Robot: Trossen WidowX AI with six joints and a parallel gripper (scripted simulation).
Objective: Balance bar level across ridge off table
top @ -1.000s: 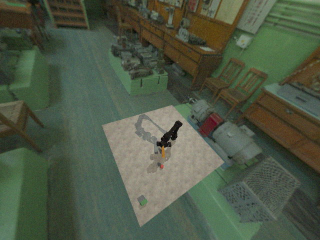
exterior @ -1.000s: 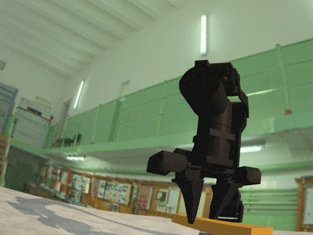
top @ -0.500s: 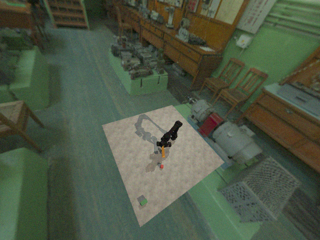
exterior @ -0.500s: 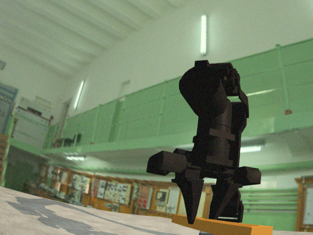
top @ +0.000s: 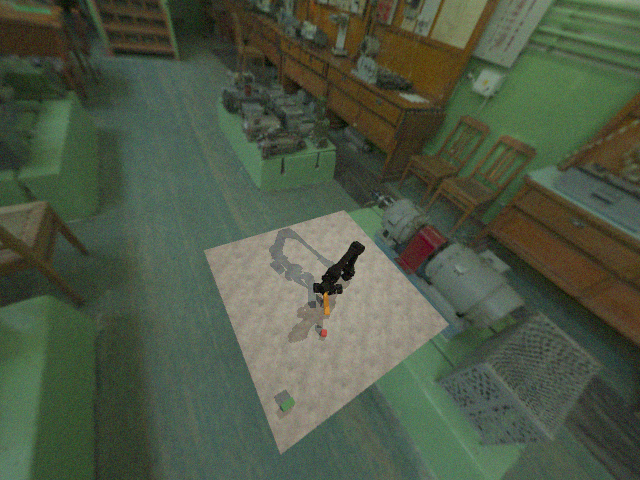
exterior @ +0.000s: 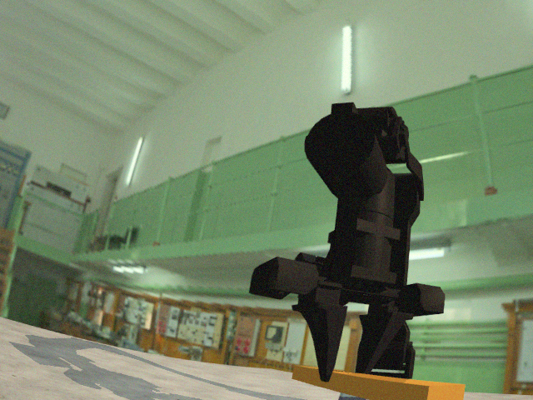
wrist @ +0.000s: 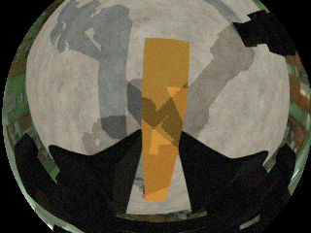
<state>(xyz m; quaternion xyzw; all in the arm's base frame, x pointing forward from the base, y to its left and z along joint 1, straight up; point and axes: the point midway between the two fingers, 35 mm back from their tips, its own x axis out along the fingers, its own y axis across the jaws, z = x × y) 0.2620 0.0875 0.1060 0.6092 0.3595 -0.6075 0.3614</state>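
Right now my gripper tip is 1 cm short of the orange bar and 2 cm to the right of it. Also, from my gripper tip: red ball 13 cm ahead, 20 cm to the left, 6 cm below.
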